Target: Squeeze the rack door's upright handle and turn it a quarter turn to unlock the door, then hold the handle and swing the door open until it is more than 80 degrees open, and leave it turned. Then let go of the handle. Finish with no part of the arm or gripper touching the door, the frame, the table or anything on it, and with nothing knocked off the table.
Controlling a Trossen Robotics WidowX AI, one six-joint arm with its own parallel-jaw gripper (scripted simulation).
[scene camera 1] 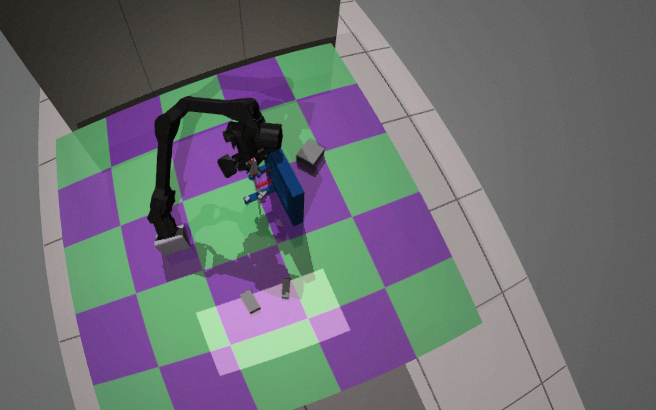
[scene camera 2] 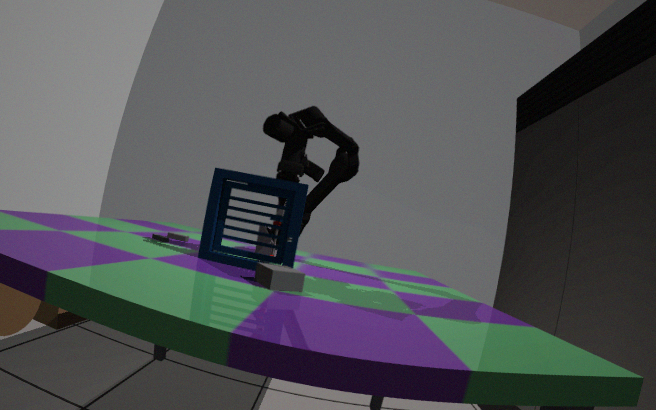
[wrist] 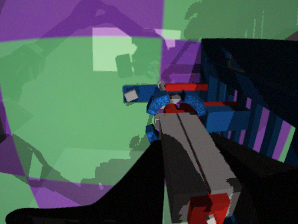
Path:
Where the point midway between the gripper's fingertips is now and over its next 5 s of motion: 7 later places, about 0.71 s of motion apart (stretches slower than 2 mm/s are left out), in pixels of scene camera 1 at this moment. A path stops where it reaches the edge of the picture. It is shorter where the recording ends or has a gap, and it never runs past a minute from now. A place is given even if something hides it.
My gripper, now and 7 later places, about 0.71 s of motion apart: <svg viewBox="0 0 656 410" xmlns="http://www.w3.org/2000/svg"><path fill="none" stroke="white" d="M252 167L252 167L247 173L240 184L237 198L238 213L247 229L251 233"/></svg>

